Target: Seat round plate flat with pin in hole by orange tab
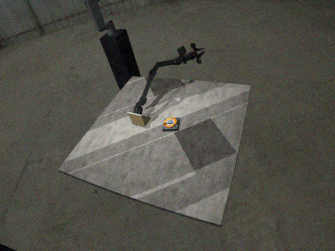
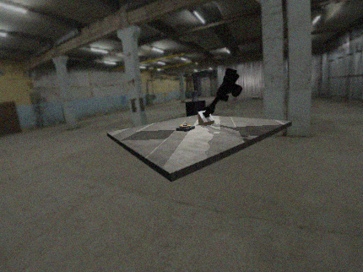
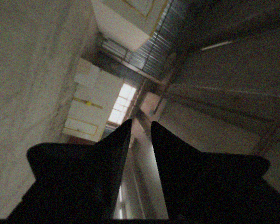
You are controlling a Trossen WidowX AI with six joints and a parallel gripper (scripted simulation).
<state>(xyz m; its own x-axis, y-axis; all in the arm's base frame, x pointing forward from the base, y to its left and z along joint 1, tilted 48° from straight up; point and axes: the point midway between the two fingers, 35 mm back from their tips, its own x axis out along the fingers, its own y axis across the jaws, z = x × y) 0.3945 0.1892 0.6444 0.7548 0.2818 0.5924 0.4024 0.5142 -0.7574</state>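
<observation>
Now: gripper tip 630 mm to the left of the round plate, 320 mm above it and 180 mm past it. Round my gripper tip: base 610 mm to the right, 330 mm below, 160 mm behind.
</observation>
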